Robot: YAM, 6 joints.
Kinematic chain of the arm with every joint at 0, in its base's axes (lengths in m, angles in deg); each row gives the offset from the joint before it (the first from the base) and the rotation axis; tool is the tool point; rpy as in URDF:
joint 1: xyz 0 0 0.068 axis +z
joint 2: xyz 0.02 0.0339 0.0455 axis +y
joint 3: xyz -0.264 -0.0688 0 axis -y
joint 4: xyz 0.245 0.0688 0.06 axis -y
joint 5: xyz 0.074 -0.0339 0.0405 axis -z
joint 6: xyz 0.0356 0 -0.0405 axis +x
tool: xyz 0 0 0 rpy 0 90 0
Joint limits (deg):
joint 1: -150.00..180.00
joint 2: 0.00..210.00
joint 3: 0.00..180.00
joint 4: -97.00..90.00
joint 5: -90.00..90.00
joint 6: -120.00..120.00
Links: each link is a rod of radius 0.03 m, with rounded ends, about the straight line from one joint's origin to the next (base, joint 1, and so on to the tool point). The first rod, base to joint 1, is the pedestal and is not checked.
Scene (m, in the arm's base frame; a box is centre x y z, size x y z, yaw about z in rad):
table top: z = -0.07
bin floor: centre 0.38 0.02 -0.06 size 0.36 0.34 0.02 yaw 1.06
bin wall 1: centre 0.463 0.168 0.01 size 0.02 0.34 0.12 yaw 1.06
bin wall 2: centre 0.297 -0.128 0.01 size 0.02 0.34 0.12 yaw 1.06
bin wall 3: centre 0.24 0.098 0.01 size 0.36 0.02 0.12 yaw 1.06
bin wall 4: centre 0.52 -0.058 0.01 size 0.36 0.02 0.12 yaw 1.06
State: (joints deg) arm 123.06 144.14 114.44 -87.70 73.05 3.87
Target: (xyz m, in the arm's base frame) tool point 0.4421 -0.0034 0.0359
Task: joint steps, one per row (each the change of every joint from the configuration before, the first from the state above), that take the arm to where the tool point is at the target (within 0.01 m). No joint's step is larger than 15 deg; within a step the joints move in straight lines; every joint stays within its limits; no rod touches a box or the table.
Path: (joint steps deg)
1: -14.88 -0.76 0.41 -0.06 0.34 0.00
2: -14.88 -0.75 0.41 -0.05 0.35 0.00
3: -14.87 -0.76 0.41 -0.06 0.34 0.00
4: -14.88 -0.76 0.41 -0.05 0.34 0.00
5: -14.88 -0.76 0.41 -0.06 0.35 0.00
6: -14.88 -0.75 0.41 -0.05 0.34 0.00
7: -14.88 -0.76 0.41 -0.06 0.34 0.00
8: -14.87 -0.76 0.41 -0.05 0.34 0.00
9: -0.01 9.16 -1.00 2.57 -0.25 0.00
10: 0.00 9.16 -1.00 2.56 -0.26 0.00

